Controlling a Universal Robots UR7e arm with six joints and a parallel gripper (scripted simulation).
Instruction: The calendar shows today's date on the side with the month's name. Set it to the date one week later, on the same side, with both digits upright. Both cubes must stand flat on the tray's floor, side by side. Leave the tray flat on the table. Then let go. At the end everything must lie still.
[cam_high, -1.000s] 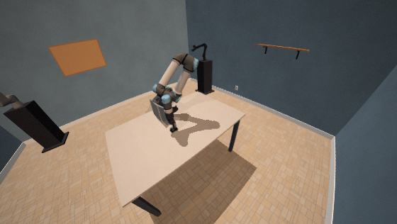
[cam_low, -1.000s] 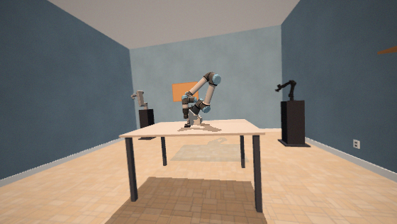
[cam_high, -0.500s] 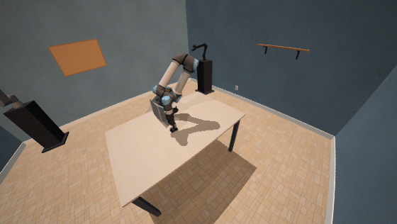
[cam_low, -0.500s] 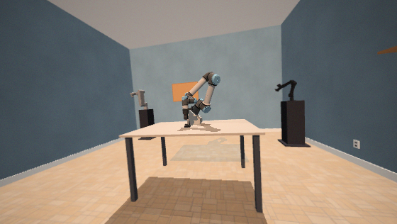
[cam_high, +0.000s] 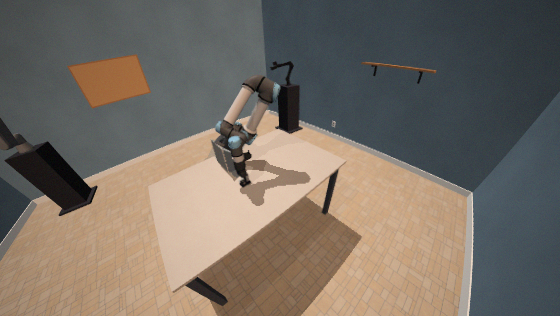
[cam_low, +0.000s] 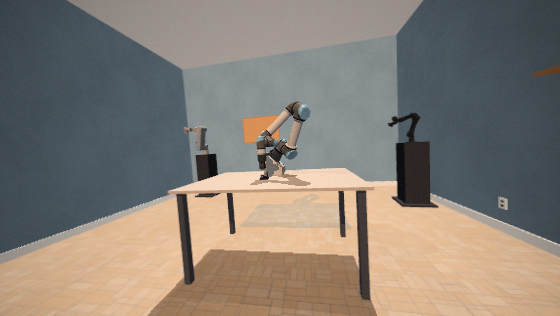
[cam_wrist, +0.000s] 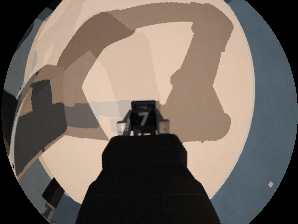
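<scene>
The calendar tray is 2 cm to the right of my hand and 4 cm below it. Round my hand: dark calendar cube: 3 cm to the right, 2 cm below.
</scene>
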